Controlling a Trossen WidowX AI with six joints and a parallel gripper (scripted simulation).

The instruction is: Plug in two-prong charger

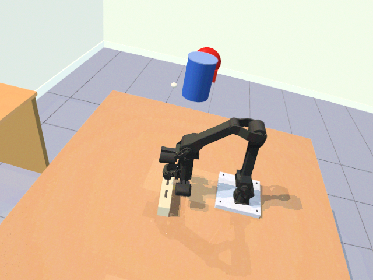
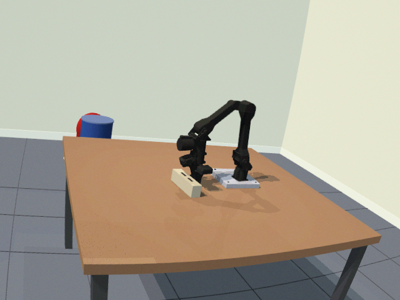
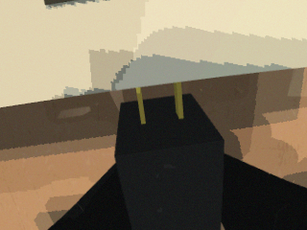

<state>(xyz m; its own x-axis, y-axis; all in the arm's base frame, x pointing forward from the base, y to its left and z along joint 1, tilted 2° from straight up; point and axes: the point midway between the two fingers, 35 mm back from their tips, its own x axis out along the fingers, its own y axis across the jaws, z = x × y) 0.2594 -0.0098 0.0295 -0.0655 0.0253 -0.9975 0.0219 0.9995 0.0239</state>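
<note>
Right now the black two-prong charger is 2 cm ahead of my gripper tip and 1 cm above it.
</note>
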